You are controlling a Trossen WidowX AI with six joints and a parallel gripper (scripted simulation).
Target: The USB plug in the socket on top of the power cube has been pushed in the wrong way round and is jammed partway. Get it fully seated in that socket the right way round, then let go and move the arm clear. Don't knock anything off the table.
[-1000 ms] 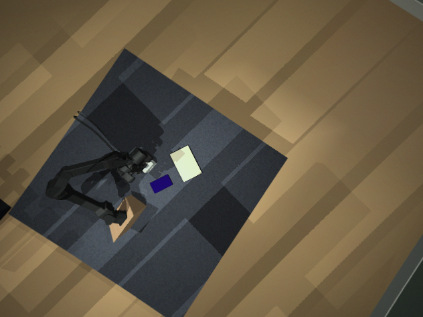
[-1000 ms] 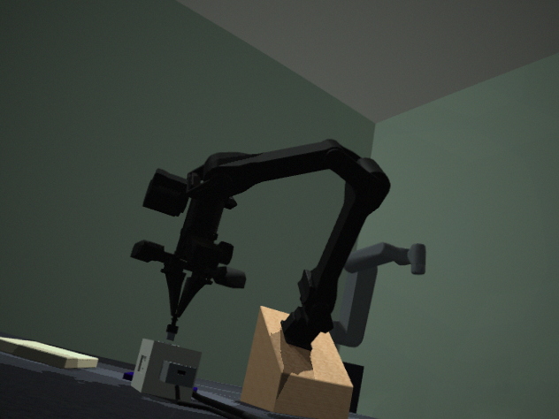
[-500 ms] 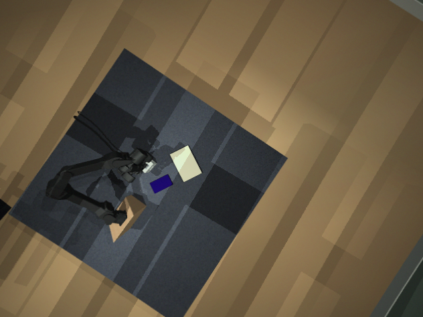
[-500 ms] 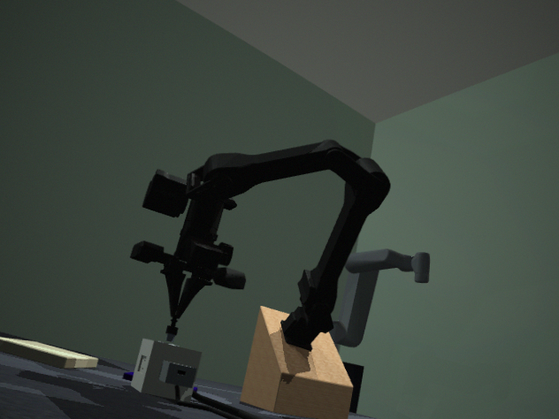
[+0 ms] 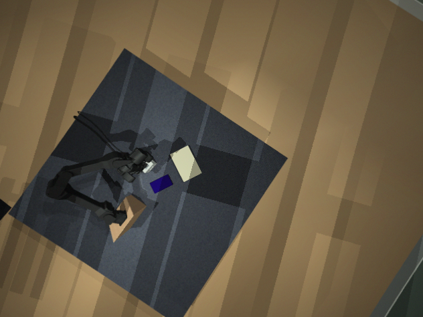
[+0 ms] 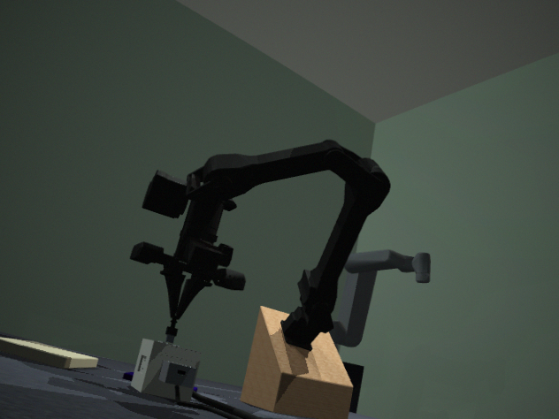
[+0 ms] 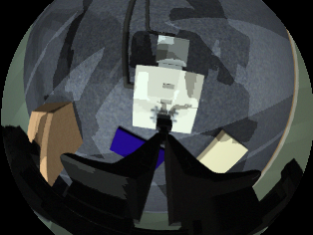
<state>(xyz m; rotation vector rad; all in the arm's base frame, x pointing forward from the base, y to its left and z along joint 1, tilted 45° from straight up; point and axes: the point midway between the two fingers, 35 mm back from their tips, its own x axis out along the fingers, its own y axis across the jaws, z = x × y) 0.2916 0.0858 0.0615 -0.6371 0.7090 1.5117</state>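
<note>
My gripper tip is now 20 mm above the USB plug. The rest, counted from my gripper tip: cream slab 170 mm to the right, 160 mm ahead, 110 mm below; dark blue flat piece 130 mm to the right, 110 mm below, 50 mm behind.
</note>
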